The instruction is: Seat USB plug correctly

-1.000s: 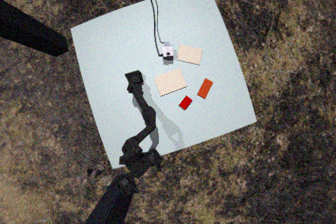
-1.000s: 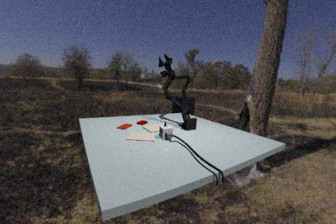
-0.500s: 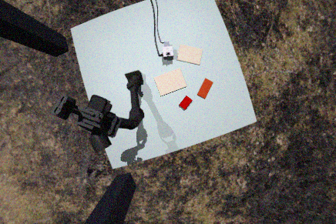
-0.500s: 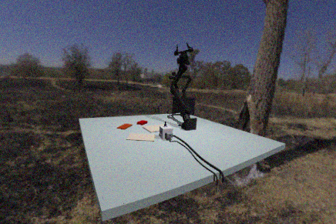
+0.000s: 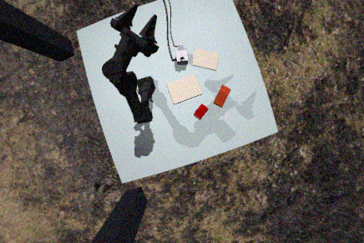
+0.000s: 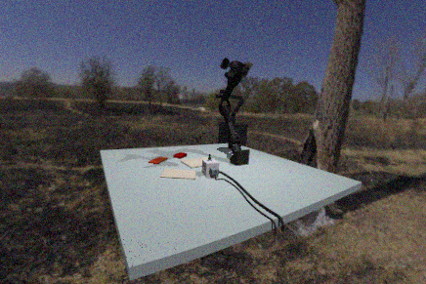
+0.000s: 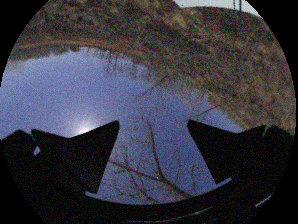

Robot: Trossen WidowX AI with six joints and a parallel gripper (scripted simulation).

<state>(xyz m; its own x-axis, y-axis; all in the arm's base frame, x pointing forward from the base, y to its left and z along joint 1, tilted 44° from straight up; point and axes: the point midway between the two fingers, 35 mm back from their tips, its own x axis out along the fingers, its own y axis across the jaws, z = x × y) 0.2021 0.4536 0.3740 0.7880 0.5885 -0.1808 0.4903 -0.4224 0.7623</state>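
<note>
Right now my gripper tip is 59 cm above the dark USB plug and 12 cm short of it. The rest, counted from my gripper tip: orange block 67 cm below, 34 cm to the right, 31 cm ahead; then red block 67 cm below, 39 cm to the right, 12 cm ahead.
</note>
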